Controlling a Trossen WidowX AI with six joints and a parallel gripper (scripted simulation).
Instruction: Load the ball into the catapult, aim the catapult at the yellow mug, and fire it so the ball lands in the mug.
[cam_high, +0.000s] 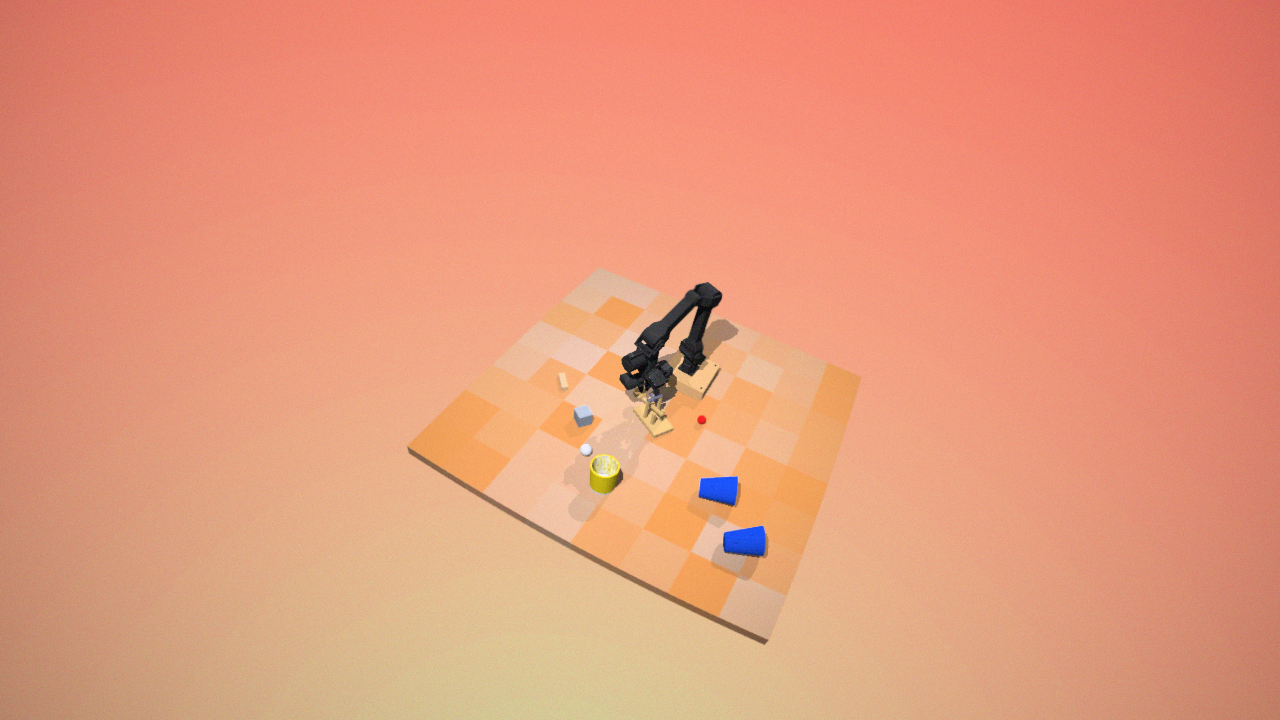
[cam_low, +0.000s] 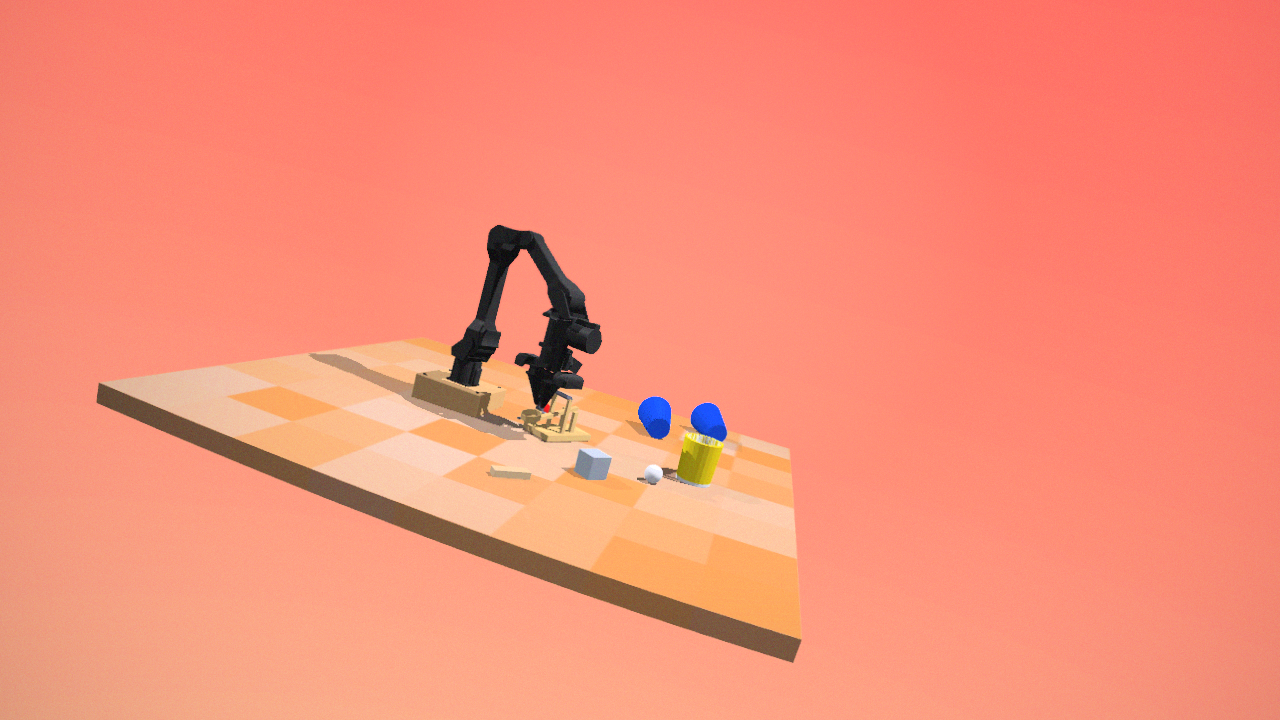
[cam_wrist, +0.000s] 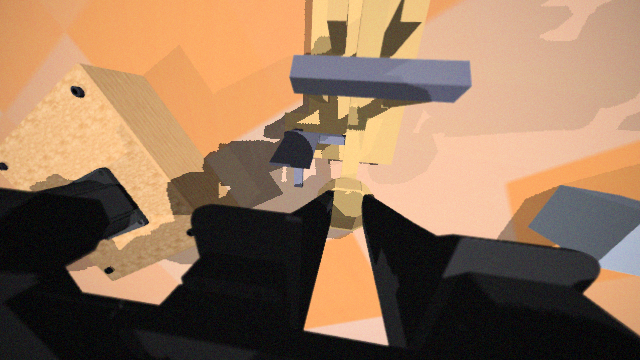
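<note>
Right now the wooden catapult is 4 cm to the left of my gripper tip and 2 cm below it. Round my gripper tip: red ball: 21 cm to the left, 7 cm behind, 6 cm below; grey cube: 19 cm ahead, 12 cm to the right, 5 cm below; catapult frame: 6 cm to the left, 3 cm ahead, 1 cm above.
</note>
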